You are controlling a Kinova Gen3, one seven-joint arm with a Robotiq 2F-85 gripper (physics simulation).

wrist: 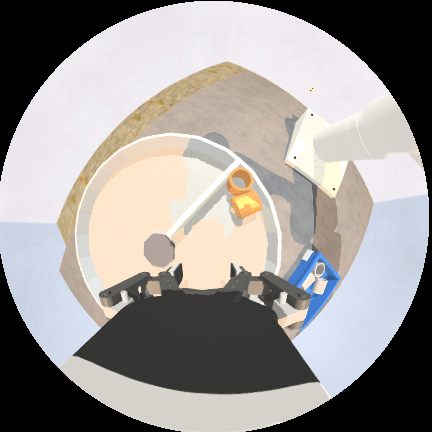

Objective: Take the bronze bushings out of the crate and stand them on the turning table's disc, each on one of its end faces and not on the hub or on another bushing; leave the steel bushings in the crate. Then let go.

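Frame: origin at the arm's base, x ahead, y left, z up, level; metres.
Where they show: gripper, between the fingertips: (205, 270); arm's base, origin of its link: (325, 146).
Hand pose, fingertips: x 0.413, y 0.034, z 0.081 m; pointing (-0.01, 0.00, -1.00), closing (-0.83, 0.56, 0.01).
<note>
Things, the pixels of their top centre, and the offset from my fingertips. "*": a spot on its surface instead.
- turning table's disc, centre of its top: (157, 250) 0.070 m ahead, 0.057 m right, 0.073 m down
- grey hub, centre of its top: (157, 250) 0.070 m ahead, 0.057 m right, 0.073 m down
- blue crate, a spot on its surface: (329, 266) * 0.219 m back, 0.222 m left, 0.084 m down
- white bar, a spot on its surface: (202, 200) * 0.046 m back, 0.078 m right, 0.042 m down
- small white block, a spot on its surface: (307, 255) * 0.188 m back, 0.163 m left, 0.118 m down
Two bronze bushings are on the turning table's disc (130, 200), near its rim on the right. One bushing (233, 188) stands upright beside the outer end of the white bar, its hole facing up. The other bushing (246, 205) lies on its side close to it; whether they touch is hard to tell. The grey hub (159, 250) is apart from both. The blue crate (329, 266) is at the lower right and holds pale steel bushings (320, 286), partly hidden by the gripper. My gripper (205, 270) is open and empty, above the disc's near part, away from the bushings.
A white bar (202, 200) runs from the hub to the disc's raised rim at the upper right. A white mounting plate (301, 145) with a pale arm (360, 132) stands beyond the rim on the right. A small white block (307, 255) is at the crate's upper corner.
</note>
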